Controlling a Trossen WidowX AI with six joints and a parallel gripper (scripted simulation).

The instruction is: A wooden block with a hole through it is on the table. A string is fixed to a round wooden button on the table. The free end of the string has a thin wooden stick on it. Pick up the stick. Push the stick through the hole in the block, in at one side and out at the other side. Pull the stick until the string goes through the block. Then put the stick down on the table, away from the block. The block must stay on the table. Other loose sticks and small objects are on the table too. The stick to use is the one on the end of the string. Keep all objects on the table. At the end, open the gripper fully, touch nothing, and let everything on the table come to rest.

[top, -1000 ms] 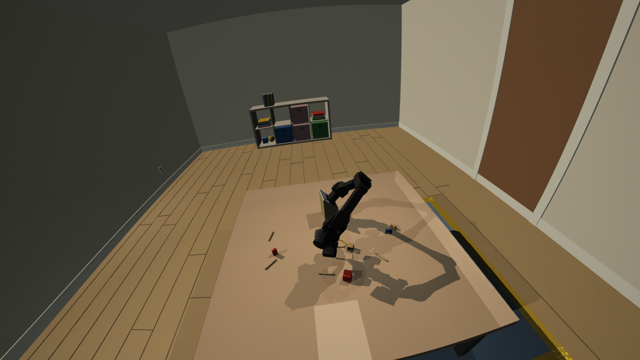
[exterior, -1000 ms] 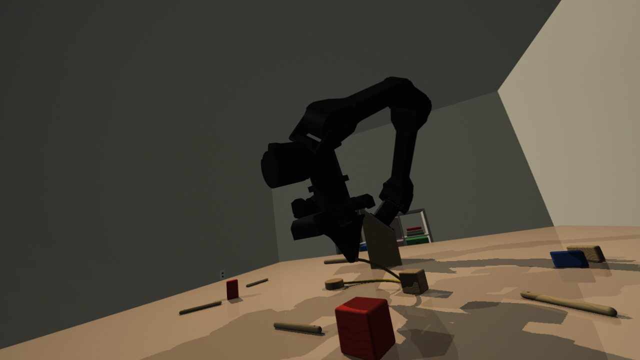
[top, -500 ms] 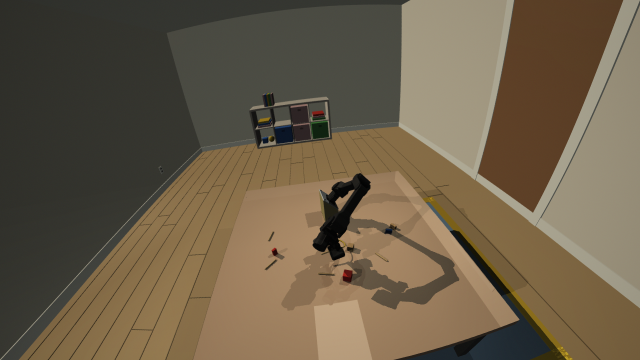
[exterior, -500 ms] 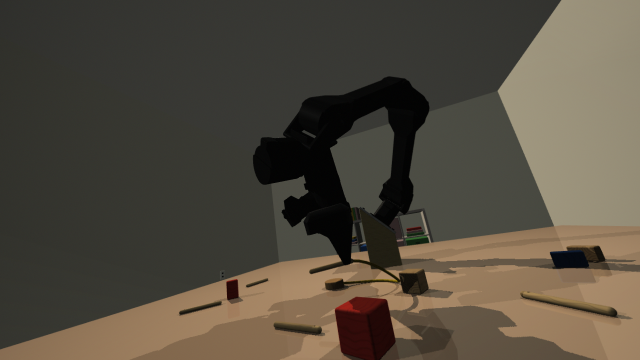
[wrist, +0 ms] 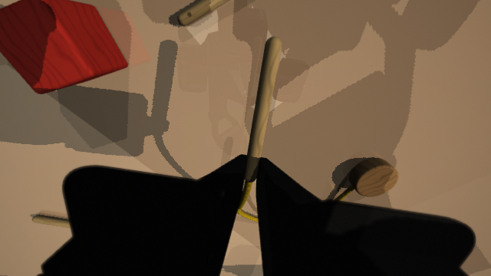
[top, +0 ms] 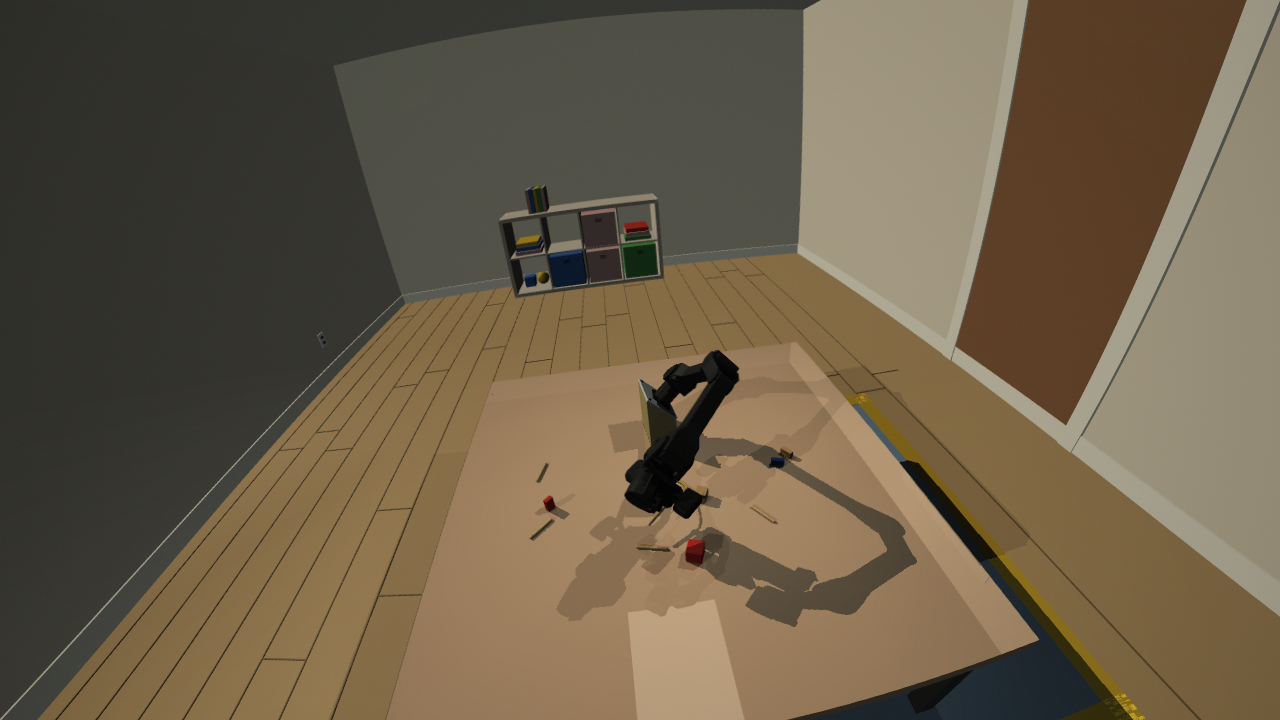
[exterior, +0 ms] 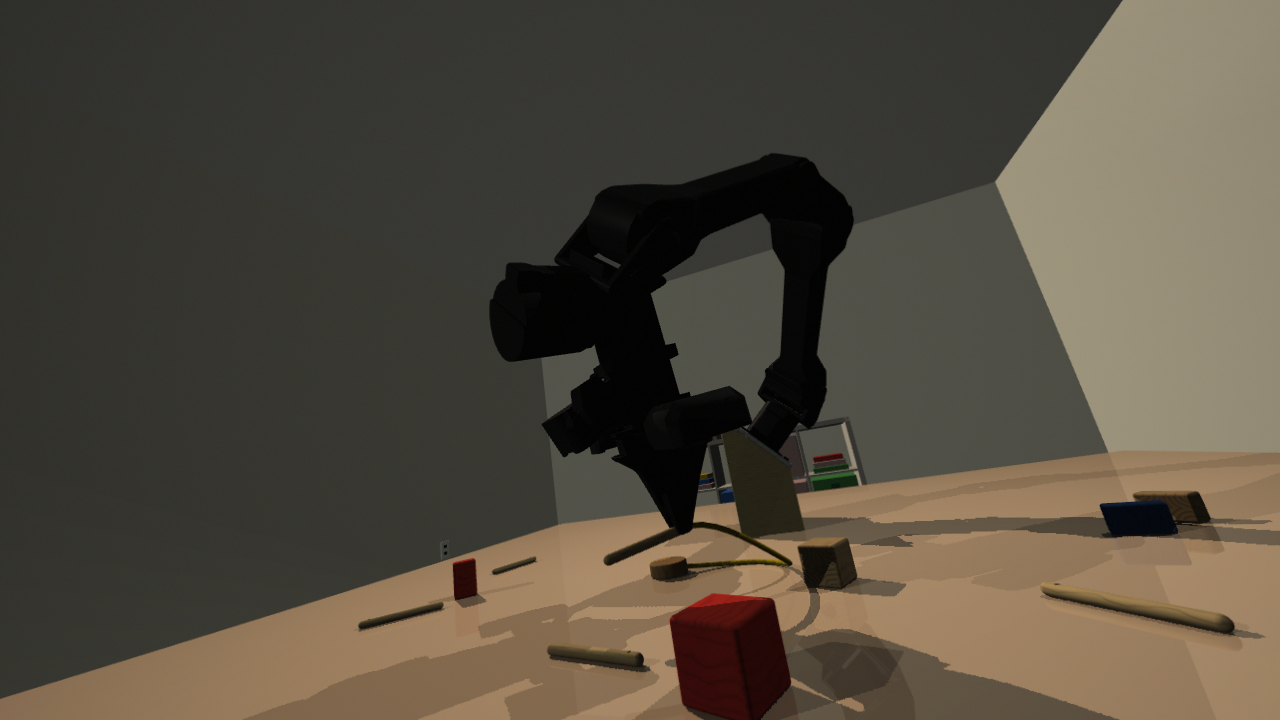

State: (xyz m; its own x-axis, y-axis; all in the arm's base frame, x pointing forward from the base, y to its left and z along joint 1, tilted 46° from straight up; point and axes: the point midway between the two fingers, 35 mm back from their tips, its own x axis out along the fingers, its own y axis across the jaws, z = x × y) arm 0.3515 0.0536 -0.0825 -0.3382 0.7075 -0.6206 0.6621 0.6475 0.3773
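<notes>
Now: the thin wooden stick 10 mm ahead of my gripper tip and 10 mm to the right of it. Also, from my gripper tip: wooden block (60 mm behind, 100 mm to the left, 40 mm below); then big red cube (110 mm ahead, 60 mm to the left, 40 mm below); then round wooden button (120 mm behind, 70 mm to the right, 50 mm below).
</notes>
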